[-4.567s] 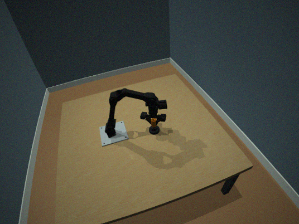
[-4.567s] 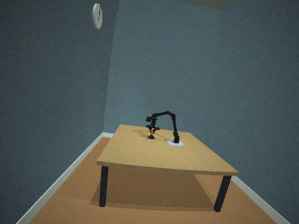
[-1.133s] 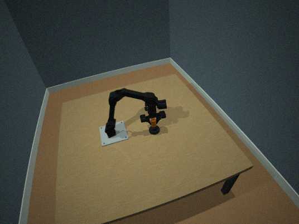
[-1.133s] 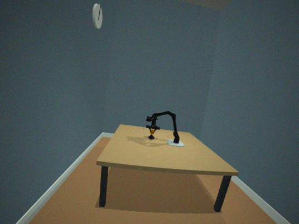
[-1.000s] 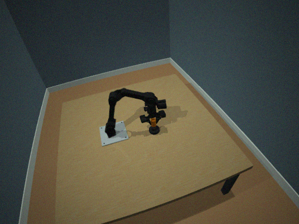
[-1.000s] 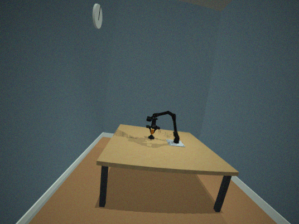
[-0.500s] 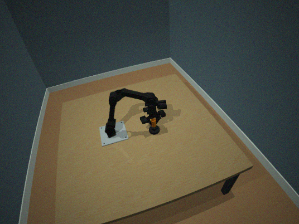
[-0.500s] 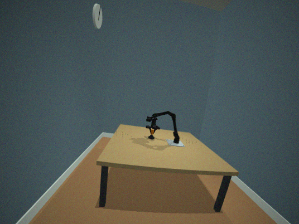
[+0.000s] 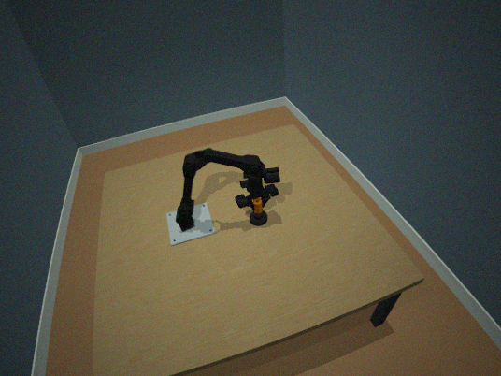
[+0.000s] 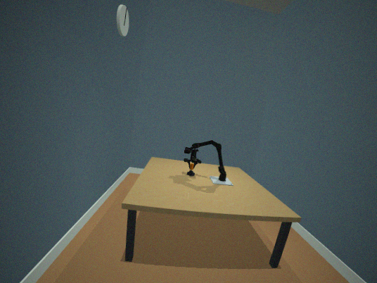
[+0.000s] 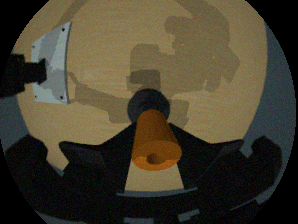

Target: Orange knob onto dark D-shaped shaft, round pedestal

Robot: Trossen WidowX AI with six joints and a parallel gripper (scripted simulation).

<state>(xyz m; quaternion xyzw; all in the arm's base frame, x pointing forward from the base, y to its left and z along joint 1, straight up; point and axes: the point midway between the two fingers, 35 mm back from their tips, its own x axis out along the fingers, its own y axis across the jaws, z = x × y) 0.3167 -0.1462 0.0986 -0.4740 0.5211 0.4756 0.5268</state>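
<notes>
My gripper tip is now 20 mm below the orange knob. From my gripper tip the other things lie so: dark round pedestal: 40 mm below.
</notes>
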